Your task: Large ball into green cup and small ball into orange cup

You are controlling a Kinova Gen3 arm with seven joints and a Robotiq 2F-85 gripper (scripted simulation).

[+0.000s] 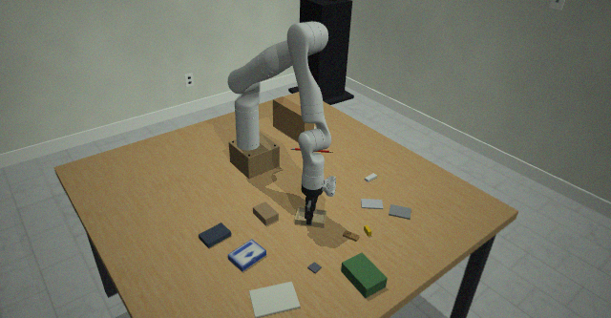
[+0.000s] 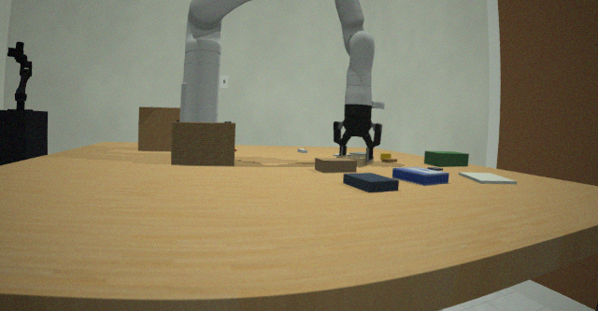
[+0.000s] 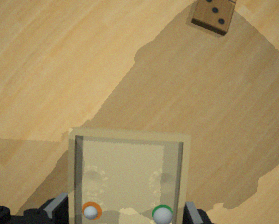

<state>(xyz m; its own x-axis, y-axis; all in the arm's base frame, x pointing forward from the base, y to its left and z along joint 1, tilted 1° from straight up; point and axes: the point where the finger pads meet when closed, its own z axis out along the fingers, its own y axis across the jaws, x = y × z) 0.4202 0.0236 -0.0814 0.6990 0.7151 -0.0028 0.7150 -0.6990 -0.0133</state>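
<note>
My gripper is now 2 cm above the covered wooden puzzle. Also, from my hand: brown block: 10 cm behind, 13 cm to the right, 1 cm below; pale grey tile: 5 cm ahead, 24 cm to the left, 2 cm below; yellow block: 16 cm ahead, 13 cm to the left, 1 cm below.
</note>
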